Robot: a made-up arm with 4 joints.
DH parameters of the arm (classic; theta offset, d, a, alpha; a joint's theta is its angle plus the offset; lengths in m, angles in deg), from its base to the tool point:
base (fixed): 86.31 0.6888 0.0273 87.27
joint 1: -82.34 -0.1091 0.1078 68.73
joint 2: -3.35 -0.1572 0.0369 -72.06
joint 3: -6.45 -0.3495 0.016 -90
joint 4: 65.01 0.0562 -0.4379 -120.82
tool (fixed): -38.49 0.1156 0 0
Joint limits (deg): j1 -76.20..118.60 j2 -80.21..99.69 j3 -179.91..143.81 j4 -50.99..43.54
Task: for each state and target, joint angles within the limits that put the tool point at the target. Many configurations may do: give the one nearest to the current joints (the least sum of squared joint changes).
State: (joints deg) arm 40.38 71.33 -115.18 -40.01
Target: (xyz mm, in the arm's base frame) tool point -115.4 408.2 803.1
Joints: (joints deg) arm 17.97 73.87 -97.35 3.30
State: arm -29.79 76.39 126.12 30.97
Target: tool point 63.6 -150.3 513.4
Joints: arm -48.91 79.58 126.63 -5.59
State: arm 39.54 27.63 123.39 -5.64
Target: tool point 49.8 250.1 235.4
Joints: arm 20.64 58.17 140.25 -30.77
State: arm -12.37 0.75 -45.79 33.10
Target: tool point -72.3 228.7 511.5
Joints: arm -33.05 4.08 -49.70 19.67
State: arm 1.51 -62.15 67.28 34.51
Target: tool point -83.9 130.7 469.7
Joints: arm -18.35 -30.89 67.08 35.56
